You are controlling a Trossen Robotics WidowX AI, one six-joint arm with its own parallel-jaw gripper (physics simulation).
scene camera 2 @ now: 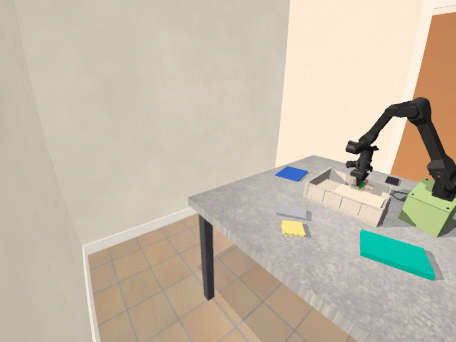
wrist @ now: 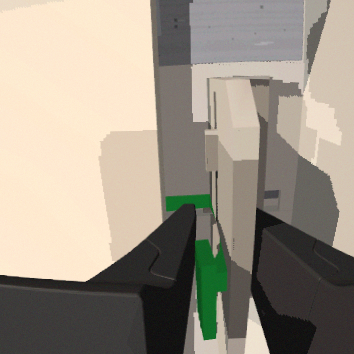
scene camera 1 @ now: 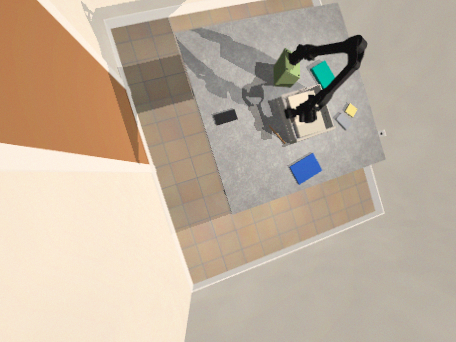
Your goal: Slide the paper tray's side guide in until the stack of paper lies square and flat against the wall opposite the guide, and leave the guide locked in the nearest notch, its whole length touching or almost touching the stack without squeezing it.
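Frame: origin at the arm's base, x back, y right, z up, level; metres.
Seen in the pictures: gripper, between the fingertips: [scene camera 2: 357,185] [wrist: 215,215]; arm's base, origin of its link: [scene camera 2: 443,193] [scene camera 1: 292,59].
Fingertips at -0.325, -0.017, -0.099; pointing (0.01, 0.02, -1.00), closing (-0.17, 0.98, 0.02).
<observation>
Offsets run from my fingertips to a thing's top centre, as dx, dy, dz.
The beige tray {+0.006, -0.105, +0.044} [scene camera 1: 312,136] [scene camera 2: 332,198] stands on the table. The pale paper stack {+0.014, -0.126, -0.010} [scene camera 1: 303,131] [scene camera 2: 350,191] [wrist: 75,100] lies in it. In the wrist view a grey strip runs between the stack's straight edge and the beige upright part of the side guide {+0.013, -0.002, +0.030} [wrist: 240,200]. In scene view 1 a narrow dark strip shows between the stack and the tray's right wall. My gripper [scene camera 1: 306,120] [scene camera 2: 361,183] [wrist: 215,215] is down at the guide, shut on the green latch {+0.015, -0.009, +0.030} [wrist: 207,295] and the beige part beside it. The notches are hidden.
A teal block {+0.300, -0.321, -0.034} [scene camera 1: 323,74] [scene camera 2: 395,252], a yellow pad {+0.034, -0.521, -0.041} [scene camera 1: 351,110] [scene camera 2: 293,228], a grey block {-0.048, -0.445, -0.042} [scene camera 1: 343,120] [scene camera 2: 292,212] and a blue pad {-0.378, -0.098, -0.044} [scene camera 1: 305,168] [scene camera 2: 291,173] lie around the tray. A black block {+0.028, +0.455, -0.044} [scene camera 1: 225,117] [scene camera 2: 392,180] lies farther off. The arm's green base [scene camera 1: 286,72] [scene camera 2: 425,210] stands beside the tray.
</observation>
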